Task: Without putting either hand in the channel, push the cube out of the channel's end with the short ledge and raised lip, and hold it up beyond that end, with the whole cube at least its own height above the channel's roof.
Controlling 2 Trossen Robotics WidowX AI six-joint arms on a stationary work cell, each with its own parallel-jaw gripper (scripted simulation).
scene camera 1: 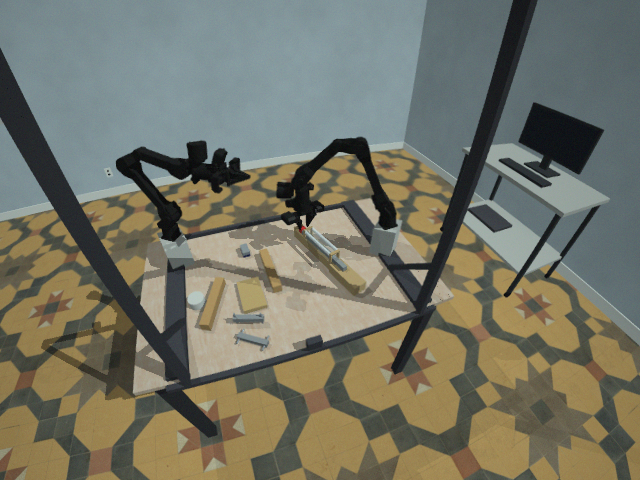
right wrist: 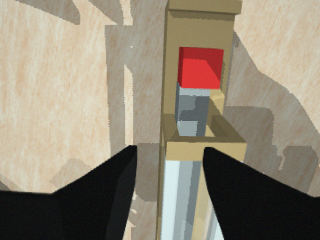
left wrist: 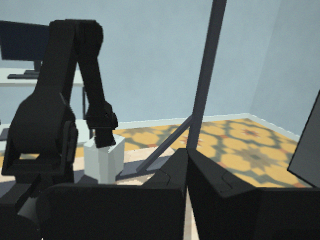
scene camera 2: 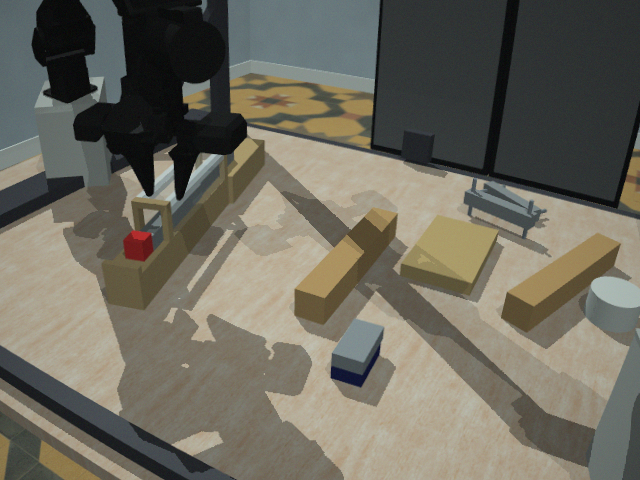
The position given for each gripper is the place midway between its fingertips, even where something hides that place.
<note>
In view: the left gripper (scene camera 1: 250,177), the right gripper (scene camera 2: 165,197), a flat tan slab (scene camera 2: 451,254), a red cube (scene camera 2: 138,245), a long tan bar (scene camera 2: 526,305), a long tan bar (scene camera 2: 317,297) and a channel (scene camera 2: 134,286).
The flat tan slab shows as well in scene camera 1 (scene camera 1: 251,294). The red cube also shows in the right wrist view (right wrist: 201,68). The left gripper also shows in the left wrist view (left wrist: 185,155). The right wrist view does not show the flat tan slab: it is out of frame. The left wrist view does not show the flat tan slab: it is out of frame.
</note>
